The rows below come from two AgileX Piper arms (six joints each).
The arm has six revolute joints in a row. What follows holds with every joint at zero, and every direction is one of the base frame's.
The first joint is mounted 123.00 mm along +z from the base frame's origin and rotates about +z.
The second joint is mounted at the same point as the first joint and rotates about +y.
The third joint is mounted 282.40 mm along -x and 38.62 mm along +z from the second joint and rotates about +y.
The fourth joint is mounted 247.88 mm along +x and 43.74 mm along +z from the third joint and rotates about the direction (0.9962, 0, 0.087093).
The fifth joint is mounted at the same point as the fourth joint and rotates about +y.
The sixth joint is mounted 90.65 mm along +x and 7.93 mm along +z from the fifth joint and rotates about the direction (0.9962, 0, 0.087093).
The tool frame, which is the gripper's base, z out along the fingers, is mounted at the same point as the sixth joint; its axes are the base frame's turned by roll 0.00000, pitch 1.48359 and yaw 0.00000 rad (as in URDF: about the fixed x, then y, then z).
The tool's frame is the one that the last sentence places.
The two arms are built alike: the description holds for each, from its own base.
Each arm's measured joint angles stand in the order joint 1, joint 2, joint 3, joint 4, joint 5, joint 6.
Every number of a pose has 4 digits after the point. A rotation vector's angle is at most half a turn.
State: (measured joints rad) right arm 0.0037 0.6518 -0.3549 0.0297 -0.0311 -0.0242; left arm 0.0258 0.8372 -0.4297 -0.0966 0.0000 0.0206
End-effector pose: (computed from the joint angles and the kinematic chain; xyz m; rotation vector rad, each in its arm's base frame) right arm 0.1383 0.0004 0.2782 0.0022 1.7494 0.0059; left arm 0.1708 0.0044 0.2719 -0.0962 1.8888 -0.0343
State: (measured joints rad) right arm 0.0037 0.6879 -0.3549 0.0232 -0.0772 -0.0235; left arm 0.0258 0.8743 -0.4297 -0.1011 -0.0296 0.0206
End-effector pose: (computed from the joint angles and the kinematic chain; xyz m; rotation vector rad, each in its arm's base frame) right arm 0.1446 0.0004 0.2772 -0.0022 1.7394 0.0009; left arm 0.1771 0.0048 0.2680 -0.1029 1.8961 -0.0343
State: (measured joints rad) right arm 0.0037 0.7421 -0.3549 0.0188 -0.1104 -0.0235; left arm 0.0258 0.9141 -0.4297 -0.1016 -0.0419 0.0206
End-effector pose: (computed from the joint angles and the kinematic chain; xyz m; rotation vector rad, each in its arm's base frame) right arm 0.1534 0.0004 0.2721 -0.0060 1.7604 -0.0026; left arm 0.1831 0.0051 0.2618 -0.1056 1.9235 -0.0328
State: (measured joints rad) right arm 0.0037 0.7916 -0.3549 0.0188 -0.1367 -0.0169; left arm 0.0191 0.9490 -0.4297 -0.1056 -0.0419 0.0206
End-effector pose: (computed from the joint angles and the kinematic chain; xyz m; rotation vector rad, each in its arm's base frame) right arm 0.1611 0.0004 0.2666 0.0001 1.7836 0.0016; left arm 0.1879 0.0040 0.2554 -0.1049 1.9586 -0.0389
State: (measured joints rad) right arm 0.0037 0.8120 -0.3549 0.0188 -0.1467 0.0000; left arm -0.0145 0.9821 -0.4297 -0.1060 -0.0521 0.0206
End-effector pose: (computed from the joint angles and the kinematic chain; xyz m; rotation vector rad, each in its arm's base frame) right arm 0.1642 0.0004 0.2642 0.0153 1.7940 0.0135; left arm 0.1926 -0.0023 0.2499 -0.0738 1.9833 -0.0592
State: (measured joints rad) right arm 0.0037 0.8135 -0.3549 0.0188 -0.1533 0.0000; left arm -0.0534 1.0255 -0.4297 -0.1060 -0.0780 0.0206
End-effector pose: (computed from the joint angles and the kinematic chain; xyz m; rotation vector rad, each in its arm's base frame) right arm 0.1645 0.0003 0.2645 0.0154 1.7889 0.0134; left arm 0.1987 -0.0099 0.2436 -0.0370 2.0024 -0.0806
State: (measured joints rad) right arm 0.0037 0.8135 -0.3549 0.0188 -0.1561 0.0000; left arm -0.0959 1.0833 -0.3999 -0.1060 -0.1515 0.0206
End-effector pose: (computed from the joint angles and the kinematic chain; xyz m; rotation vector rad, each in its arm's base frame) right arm 0.1646 0.0003 0.2648 0.0154 1.7861 0.0134; left arm 0.2030 -0.0181 0.2288 0.0016 2.0176 -0.0984
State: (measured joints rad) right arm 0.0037 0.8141 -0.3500 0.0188 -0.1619 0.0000; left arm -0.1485 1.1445 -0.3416 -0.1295 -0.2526 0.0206
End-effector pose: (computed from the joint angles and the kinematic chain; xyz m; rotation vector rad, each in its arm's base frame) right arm 0.1643 0.0003 0.2636 0.0154 1.7858 0.0133; left arm 0.2015 -0.0272 0.2074 0.0242 2.0378 -0.1262
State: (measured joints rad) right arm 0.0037 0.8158 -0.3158 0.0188 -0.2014 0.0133; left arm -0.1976 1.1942 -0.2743 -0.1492 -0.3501 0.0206
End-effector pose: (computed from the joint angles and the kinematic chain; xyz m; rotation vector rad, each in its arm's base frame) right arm 0.1621 0.0003 0.2556 0.0277 1.7821 0.0222; left arm 0.1945 -0.0342 0.1867 0.0486 2.0588 -0.1441
